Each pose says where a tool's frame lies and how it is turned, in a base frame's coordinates. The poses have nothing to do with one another.
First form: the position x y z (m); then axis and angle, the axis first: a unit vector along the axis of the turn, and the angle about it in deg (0 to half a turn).
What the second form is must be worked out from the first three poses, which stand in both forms.
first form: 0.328, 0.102, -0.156, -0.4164, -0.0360, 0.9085, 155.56
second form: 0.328, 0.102, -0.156, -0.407, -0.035, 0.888, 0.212
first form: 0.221, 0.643, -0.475, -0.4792, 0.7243, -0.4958, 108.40
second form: 0.221, 0.643, -0.475, -0.389, 0.587, -0.402, 0.585
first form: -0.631, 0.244, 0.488, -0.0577, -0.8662, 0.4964, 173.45
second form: -0.631, 0.244, 0.488, -0.058, -0.865, 0.496, 0.057
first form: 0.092, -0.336, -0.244, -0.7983, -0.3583, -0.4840, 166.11
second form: 0.092, -0.336, -0.244, -0.792, -0.356, -0.480, 0.121
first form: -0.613, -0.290, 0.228, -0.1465, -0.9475, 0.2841, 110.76
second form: -0.613, -0.290, 0.228, -0.121, -0.780, 0.234, 0.568
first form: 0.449, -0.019, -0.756, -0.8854, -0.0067, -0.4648, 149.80
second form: 0.449, -0.019, -0.756, -0.855, -0.006, -0.449, 0.261
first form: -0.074, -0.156, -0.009, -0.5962, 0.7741, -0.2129, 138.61
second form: -0.074, -0.156, -0.009, -0.558, 0.724, -0.199, 0.353
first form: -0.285, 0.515, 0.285, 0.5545, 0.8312, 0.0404, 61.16
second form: -0.285, 0.515, 0.285, 0.282, 0.423, 0.021, 0.861
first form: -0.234, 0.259, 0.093, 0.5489, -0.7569, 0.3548, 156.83
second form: -0.234, 0.259, 0.093, 0.538, -0.741, 0.348, 0.201
